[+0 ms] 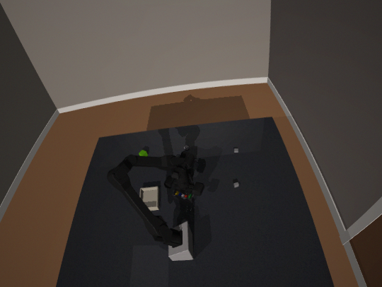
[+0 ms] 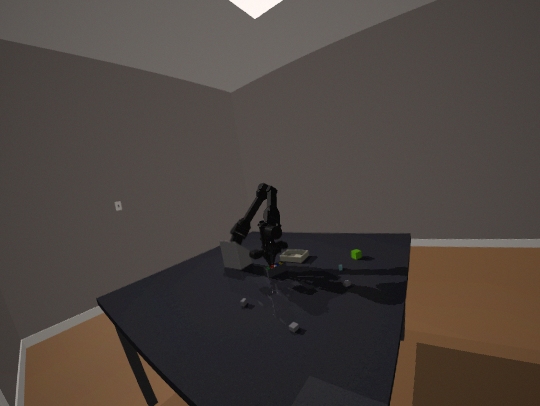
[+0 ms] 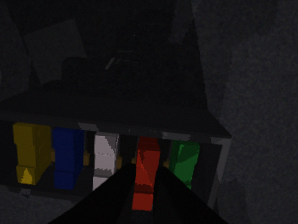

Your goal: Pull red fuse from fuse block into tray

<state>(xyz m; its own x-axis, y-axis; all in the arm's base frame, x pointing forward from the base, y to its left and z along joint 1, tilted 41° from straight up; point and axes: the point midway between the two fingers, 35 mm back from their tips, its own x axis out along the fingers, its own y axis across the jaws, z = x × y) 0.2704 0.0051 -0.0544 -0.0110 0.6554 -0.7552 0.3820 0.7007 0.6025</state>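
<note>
The green fuse is 2 cm to the right of my gripper tip, 2 cm below it and 1 cm behind it. The rest, counted from my gripper tip: white fuse: 2 cm to the left, 2 cm below, 1 cm ahead; then red fuse: 1 cm below; then blue fuse: 3 cm to the left, 2 cm below, 1 cm ahead.
</note>
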